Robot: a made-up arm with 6 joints.
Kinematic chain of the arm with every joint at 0, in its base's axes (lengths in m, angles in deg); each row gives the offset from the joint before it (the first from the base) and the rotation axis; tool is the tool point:
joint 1: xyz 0 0 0.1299 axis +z
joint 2: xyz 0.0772 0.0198 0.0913 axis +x
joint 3: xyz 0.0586 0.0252 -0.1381 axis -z
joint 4: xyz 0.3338 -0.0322 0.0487 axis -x
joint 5: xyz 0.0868 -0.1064 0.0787 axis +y
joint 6: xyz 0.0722 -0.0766 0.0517 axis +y
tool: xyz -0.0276 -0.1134 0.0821
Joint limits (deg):
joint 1: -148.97..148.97
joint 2: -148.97..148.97
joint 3: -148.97..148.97
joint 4: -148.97..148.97
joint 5: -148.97..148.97
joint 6: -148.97..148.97
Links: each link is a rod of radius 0.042 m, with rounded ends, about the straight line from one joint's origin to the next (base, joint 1, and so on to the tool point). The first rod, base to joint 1, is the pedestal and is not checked.
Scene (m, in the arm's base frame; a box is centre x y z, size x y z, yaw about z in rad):
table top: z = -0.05
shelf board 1: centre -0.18 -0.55 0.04 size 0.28 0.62 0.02 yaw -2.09
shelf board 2: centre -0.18 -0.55 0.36 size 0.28 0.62 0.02 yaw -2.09
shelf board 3: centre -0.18 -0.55 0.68 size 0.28 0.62 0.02 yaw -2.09
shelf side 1: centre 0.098 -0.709 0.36 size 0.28 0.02 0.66 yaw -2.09
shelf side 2: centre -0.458 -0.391 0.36 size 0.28 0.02 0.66 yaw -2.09
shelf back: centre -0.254 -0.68 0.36 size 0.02 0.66 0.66 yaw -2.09
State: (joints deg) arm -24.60 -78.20 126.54 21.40 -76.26 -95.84
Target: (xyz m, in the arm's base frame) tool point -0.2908 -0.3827 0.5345
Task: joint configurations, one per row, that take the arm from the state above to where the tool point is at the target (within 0.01 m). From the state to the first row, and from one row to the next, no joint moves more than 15 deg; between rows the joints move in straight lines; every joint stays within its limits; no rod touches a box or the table.
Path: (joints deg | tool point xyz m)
1: -30.62 -72.83 111.92 10.17 -73.35 -104.10 | -0.2708 0.1450 0.4672
2: -36.64 -67.46 97.31 -1.06 -70.45 -112.36 | -0.2736 0.0444 0.5465
3: -42.67 -62.09 82.69 -12.30 -67.54 -120.62 | -0.2779 -0.0861 0.5911
4: -48.69 -56.72 68.08 -23.53 -64.64 -128.88 | -0.2847 -0.2340 0.5889
5: -54.71 -51.35 53.46 -34.76 -61.73 -137.14 | -0.2908 -0.3827 0.5345

